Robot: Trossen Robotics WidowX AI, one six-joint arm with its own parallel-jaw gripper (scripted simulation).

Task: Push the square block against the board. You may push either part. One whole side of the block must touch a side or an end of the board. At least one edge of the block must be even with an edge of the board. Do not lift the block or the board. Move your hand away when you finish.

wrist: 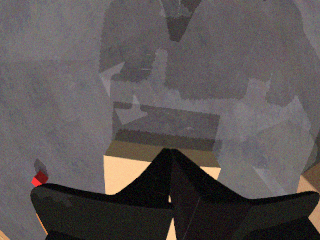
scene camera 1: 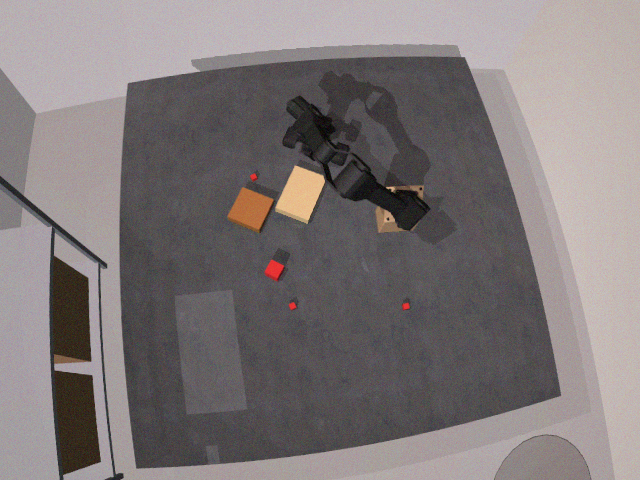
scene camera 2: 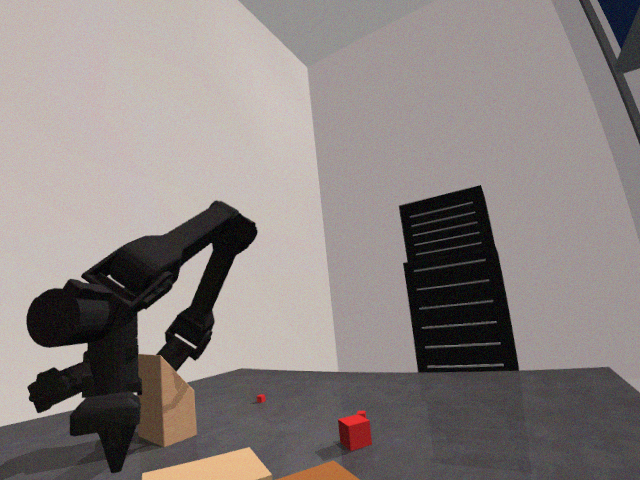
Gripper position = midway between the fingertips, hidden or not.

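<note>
Board [scene camera 1: 299,197]. Square block [scene camera 1: 251,209]. Red cube [scene camera 2: 354,431]; out of frame in the wrist view. My gripper [wrist: 168,155]: shut, holding nothing.
</note>
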